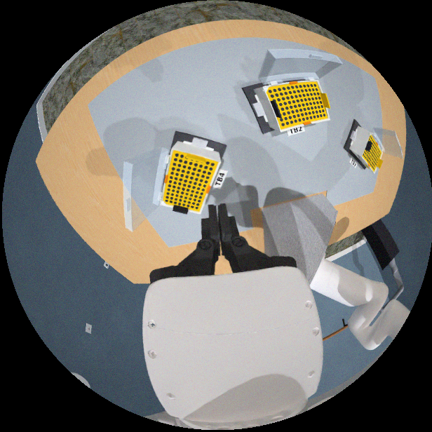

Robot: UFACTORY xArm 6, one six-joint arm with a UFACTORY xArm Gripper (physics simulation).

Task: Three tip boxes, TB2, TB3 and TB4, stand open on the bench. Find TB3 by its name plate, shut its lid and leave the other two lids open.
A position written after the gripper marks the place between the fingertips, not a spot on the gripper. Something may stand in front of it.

In view: the gripper (216,215), a clear lid (143,174), a clear lid (280,64) and a grey mat (197,89).
